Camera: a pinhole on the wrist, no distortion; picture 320 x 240 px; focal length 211.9 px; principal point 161.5 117.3 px. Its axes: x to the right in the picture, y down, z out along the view. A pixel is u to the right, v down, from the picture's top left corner.
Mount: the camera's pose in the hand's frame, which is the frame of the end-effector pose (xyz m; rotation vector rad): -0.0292 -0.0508 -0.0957 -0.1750 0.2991 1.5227
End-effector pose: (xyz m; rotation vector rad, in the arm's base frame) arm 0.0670 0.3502 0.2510 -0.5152 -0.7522 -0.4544
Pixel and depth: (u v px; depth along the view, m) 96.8 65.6 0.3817
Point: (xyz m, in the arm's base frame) -0.0565 0.4636 0.5167
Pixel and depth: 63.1 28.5 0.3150
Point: -0.0334 0.3842 0.5189
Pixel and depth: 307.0 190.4 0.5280
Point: 0.0586 0.9257 0.2006
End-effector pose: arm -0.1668 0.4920 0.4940 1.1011 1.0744 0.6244
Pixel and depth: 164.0 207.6 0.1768
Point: -0.1301 0.3887 0.5390
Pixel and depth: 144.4 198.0 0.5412
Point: 0.1760 0.1833 0.6659
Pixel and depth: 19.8 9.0 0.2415
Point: 0.0222 0.4655 0.3357
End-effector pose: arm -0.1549 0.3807 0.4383 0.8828 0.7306 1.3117
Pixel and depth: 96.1 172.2 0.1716
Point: -0.0644 0.3079 0.4371
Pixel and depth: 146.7 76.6 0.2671
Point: -0.0156 0.4035 0.5262
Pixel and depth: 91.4 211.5 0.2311
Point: -0.0120 0.2459 0.4670
